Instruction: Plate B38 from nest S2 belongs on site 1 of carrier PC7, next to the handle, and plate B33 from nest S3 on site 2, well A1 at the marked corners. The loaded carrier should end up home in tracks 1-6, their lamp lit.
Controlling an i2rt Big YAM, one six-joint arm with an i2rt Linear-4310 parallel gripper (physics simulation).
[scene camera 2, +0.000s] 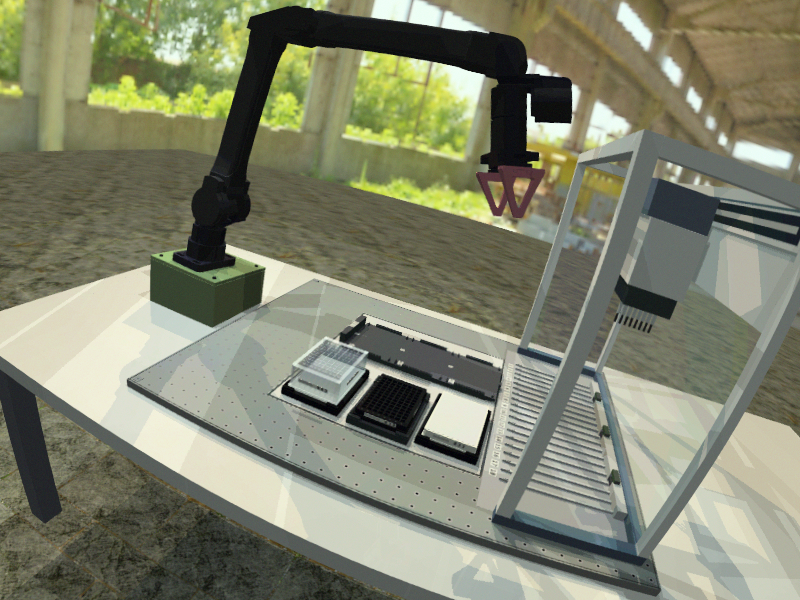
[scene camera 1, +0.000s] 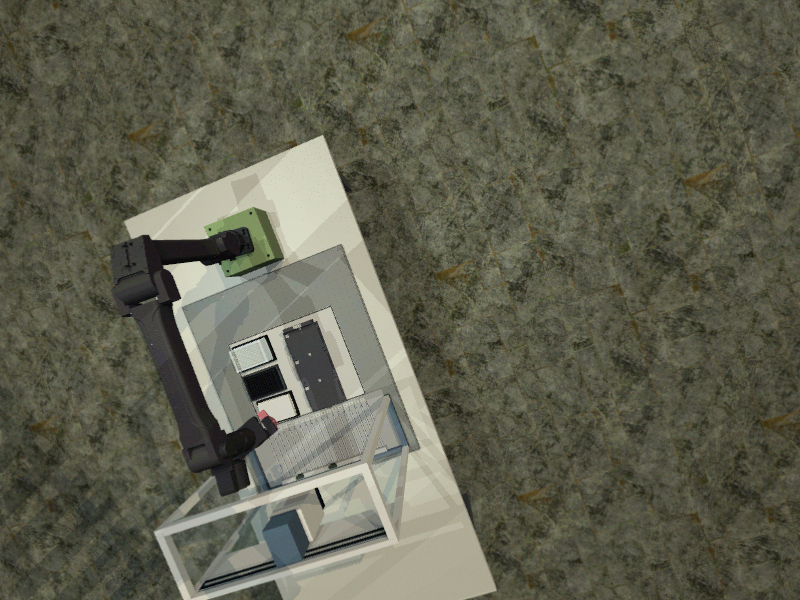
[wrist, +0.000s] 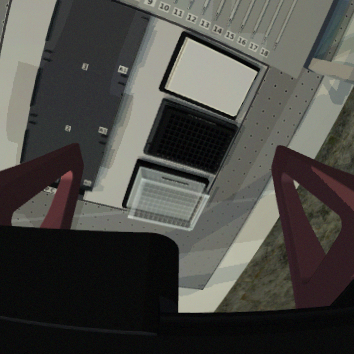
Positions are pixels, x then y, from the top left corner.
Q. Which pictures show the dark carrier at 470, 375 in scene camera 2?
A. Scene camera 2, scene camera 1 and the wrist view: all of them.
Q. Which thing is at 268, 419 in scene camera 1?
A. My gripper.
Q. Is my gripper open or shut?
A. Open.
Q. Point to a clear plate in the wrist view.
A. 158, 197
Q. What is my gripper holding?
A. Nothing.
